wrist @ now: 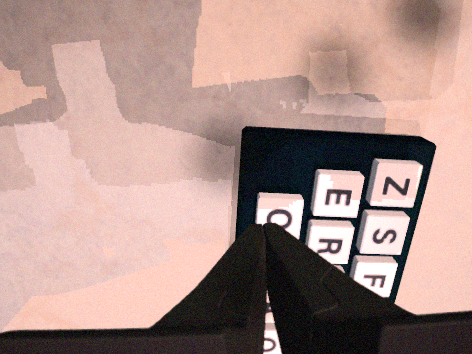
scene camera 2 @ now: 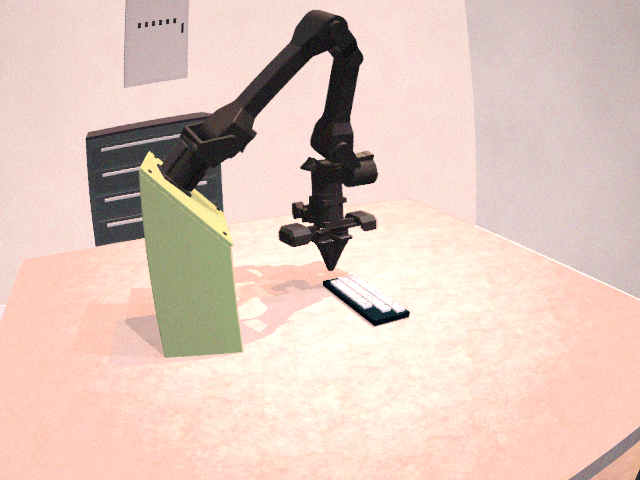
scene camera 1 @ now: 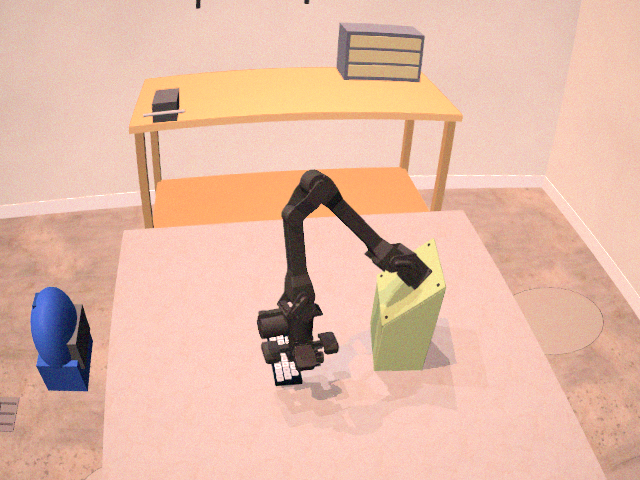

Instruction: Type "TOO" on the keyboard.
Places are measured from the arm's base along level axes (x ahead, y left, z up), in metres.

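Pixels of known places: gripper, fingertip midpoint: [wrist: 262,236] [scene camera 2: 330,270]; arm's base, origin of the base link: [scene camera 2: 172,180] [scene camera 1: 418,275].
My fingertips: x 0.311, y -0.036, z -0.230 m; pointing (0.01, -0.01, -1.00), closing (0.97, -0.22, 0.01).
Ahead of a thing's pixels: the offset from my fingertips to its top centre. Level surfaces: height alone.
The dark keyboard {dy -0.089, dx +0.000, dz -0.023 m} [scene camera 1: 287,382] [scene camera 2: 374,316] [wrist: 280,157] with white keys lies on the table, partly hidden under the arm in the first scene view. My gripper [scene camera 2: 331,268] [wrist: 262,236] is shut and empty, fingertips pointing down, slightly above one end of the keyboard in the second scene view. In the wrist view the fingertips overlap the lower part of a key {dy -0.008, dx +0.006, dz -0.023 m} [wrist: 280,212] that looks like O. The E key {dy -0.005, dx +0.029, dz -0.023 m} [wrist: 338,194], R key {dy -0.025, dx +0.022, dz -0.023 m} [wrist: 330,242], Z key {dy -0.007, dx +0.051, dz -0.023 m} [wrist: 395,184], S key {dy -0.027, dx +0.044, dz -0.023 m} [wrist: 384,233] and F key {dy -0.046, dx +0.037, dz -0.023 m} [wrist: 374,278] show to its right. The fingers hide other keys; no T is readable.
The arm's green pedestal [scene camera 1: 403,330] [scene camera 2: 196,289] stands on the table {dz -0.041 m} [scene camera 1: 180,413] [scene camera 2: 413,413], to one side of the keyboard. A yellow workbench [scene camera 1: 258,98] with a drawer box [scene camera 1: 385,56] stands behind. A blue object [scene camera 1: 54,330] is beside the table.
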